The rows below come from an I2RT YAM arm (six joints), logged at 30 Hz.
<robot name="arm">
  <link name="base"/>
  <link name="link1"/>
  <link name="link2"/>
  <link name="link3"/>
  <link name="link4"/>
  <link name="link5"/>
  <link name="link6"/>
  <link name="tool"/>
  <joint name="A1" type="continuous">
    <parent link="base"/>
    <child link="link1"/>
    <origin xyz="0 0 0.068" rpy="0 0 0"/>
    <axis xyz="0 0 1"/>
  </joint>
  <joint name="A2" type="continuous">
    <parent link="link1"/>
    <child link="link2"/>
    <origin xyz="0.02 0.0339 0.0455" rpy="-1.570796 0 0"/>
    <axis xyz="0 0 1"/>
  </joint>
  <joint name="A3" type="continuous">
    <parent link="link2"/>
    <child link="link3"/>
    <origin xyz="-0.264 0 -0.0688" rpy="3.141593 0 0"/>
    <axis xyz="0 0 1"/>
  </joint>
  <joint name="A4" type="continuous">
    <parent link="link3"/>
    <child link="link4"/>
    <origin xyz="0.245 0.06 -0.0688" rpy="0 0 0"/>
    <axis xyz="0 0 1"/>
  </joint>
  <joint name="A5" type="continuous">
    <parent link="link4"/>
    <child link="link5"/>
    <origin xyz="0.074 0.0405 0.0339" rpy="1.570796 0 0"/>
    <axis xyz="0 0 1"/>
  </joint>
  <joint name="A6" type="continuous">
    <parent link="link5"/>
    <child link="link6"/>
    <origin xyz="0.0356 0 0.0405" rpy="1.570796 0 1.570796"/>
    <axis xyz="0 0 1"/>
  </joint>
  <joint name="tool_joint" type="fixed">
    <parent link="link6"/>
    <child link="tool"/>
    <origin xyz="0 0 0" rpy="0 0 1.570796"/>
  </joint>
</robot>
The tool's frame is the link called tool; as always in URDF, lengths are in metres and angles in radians. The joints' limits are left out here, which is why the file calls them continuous.
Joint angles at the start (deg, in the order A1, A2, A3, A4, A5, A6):
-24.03 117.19 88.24 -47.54 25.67 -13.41
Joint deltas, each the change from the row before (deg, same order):
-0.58 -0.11 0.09 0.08 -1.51 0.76
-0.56 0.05 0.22 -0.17 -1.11 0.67
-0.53 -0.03 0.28 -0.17 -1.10 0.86
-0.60 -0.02 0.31 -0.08 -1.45 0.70
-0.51 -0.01 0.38 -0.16 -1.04 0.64
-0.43 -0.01 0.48 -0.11 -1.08 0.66
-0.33 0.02 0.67 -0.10 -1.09 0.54
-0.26 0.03 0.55 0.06 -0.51 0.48
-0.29 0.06 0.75 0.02 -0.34 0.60
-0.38 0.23 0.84 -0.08 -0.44 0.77
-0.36 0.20 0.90 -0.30 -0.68 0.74
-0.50 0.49 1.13 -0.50 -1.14 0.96
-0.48 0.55 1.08 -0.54 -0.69 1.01
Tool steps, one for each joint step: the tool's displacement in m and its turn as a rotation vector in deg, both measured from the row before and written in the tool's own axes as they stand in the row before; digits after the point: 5 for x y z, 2 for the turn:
0.00038 -0.00329 0.00075 -1.33 -0.33 1.39
0.00032 -0.00319 0.00114 -1.00 0.00 1.17
0.00003 -0.00339 0.00026 -0.97 -0.13 1.39
-0.00023 -0.00372 0.00032 -1.28 -0.27 1.33
-0.00047 -0.00348 -0.00020 -0.89 -0.21 1.18
-0.00108 -0.00313 -0.00082 -0.92 -0.38 1.18
-0.00197 -0.00272 -0.00162 -0.93 -0.58 1.01
-0.00188 -0.00237 -0.00130 -0.37 -0.54 0.89
-0.00251 -0.00293 -0.00181 -0.17 -0.63 1.07
-0.00254 -0.00324 -0.00081 -0.28 -0.45 1.27
-0.00244 -0.00302 -0.00129 -0.54 -0.35 1.18
-0.00272 -0.00342 0.00009 -0.98 -0.11 1.46
-0.00243 -0.00335 0.00060 -0.55 0.08 1.45

